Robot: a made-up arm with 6 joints. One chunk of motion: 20 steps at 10 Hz.
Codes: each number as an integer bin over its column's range. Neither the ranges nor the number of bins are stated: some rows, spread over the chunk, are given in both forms.
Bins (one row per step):
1: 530 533 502 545 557 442
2: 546 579 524 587 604 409
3: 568 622 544 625 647 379
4: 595 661 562 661 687 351
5: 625 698 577 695 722 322
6: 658 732 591 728 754 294
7: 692 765 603 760 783 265
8: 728 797 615 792 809 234
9: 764 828 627 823 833 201
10: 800 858 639 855 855 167
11: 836 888 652 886 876 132
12: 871 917 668 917 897 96
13: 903 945 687 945 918 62
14: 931 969 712 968 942 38
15: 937 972 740 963 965 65
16: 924 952 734 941 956 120
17: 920 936 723 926 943 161
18: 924 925 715 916 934 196
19: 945 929 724 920 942 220
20: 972 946 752 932 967 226
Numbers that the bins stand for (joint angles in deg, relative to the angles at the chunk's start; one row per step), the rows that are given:
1: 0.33 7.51 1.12 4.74 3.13 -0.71
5: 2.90 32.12 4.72 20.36 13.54 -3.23
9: 6.66 51.52 7.13 33.70 20.55 -5.78
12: 9.56 64.80 9.10 43.49 24.58 -7.99
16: 11.00 70.02 12.27 45.99 28.31 -7.49
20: 12.30 69.12 13.14 45.05 29.00 -5.25
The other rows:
2: 0.76 14.37 2.17 9.11 6.10 -1.40
3: 1.36 20.79 3.14 13.07 8.81 -2.04
4: 2.09 26.60 4.00 16.82 11.33 -2.62
6: 3.79 37.20 5.40 23.80 15.56 -3.82
7: 4.71 42.12 5.97 27.13 17.39 -4.43
8: 5.69 46.89 6.55 30.47 19.03 -5.09
10: 7.64 55.99 7.70 37.03 21.93 -6.50
11: 8.61 60.47 8.33 40.26 23.26 -7.23
13: 10.43 68.97 10.01 46.41 25.91 -8.71
14: 11.19 72.55 11.22 48.80 27.42 -9.21
15: 11.35 73.00 12.56 48.28 28.87 -8.64
17: 10.89 67.63 11.74 44.43 27.49 -6.62
18: 11.00 65.99 11.36 43.38 26.92 -5.89
19: 11.57 66.59 11.79 43.80 27.42 -5.38

